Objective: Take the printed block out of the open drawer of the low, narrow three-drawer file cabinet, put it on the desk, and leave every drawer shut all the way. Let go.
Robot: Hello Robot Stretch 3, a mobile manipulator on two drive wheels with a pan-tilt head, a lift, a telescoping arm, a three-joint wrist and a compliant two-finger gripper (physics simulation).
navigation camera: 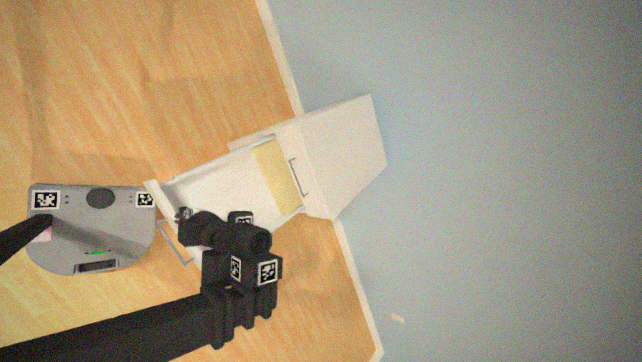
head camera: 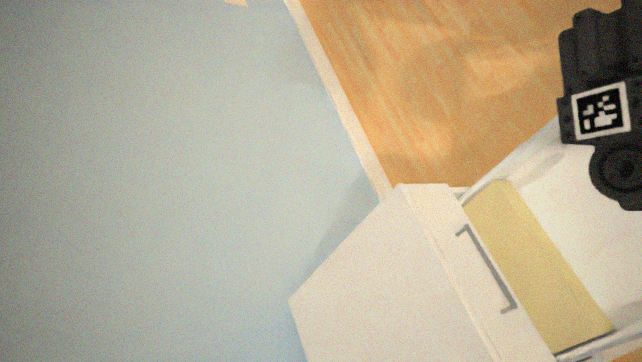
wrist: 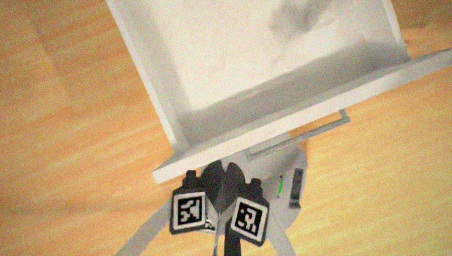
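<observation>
The white file cabinet stands by the wall. One drawer is pulled far out. Its grey handle is on the outer face. The printed block cannot be made out; a grey smudge or shadow lies on the drawer floor at the top of the wrist view. My gripper is shut with no block visible between its fingertips. In the wrist view the tips appear just outside the drawer front, left of the handle. The head view shows my wrist, not the fingertips. The desk does not show.
A yellow panel spans the drawer's inner end, beside the cabinet front. Another handle is on the cabinet face. My base is close to the drawer front. My arm reaches across the lower navigation view.
</observation>
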